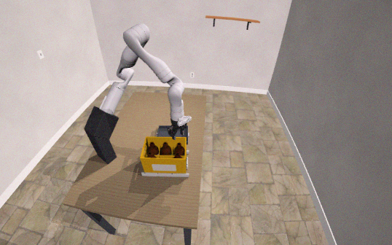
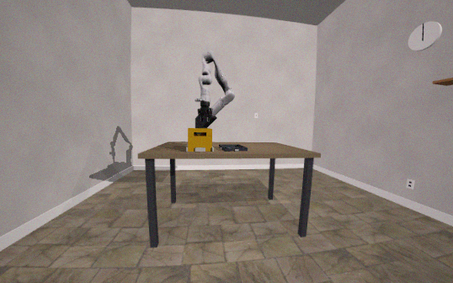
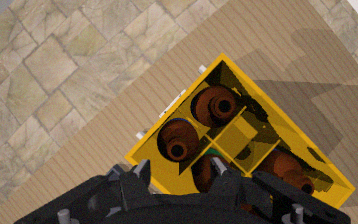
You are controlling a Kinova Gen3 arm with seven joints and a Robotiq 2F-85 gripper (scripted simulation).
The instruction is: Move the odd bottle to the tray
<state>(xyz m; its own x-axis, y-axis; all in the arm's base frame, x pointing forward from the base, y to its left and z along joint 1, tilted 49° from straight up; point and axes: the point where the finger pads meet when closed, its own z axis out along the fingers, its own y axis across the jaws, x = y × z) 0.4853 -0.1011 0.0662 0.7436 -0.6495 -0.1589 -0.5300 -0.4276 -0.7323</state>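
The yellow crate is 80 mm behind my hand, 50 mm to the right of it and 160 mm below it. The rest, counted from my hand: dark grey tray: 110 mm behind, 230 mm to the left, 230 mm below.
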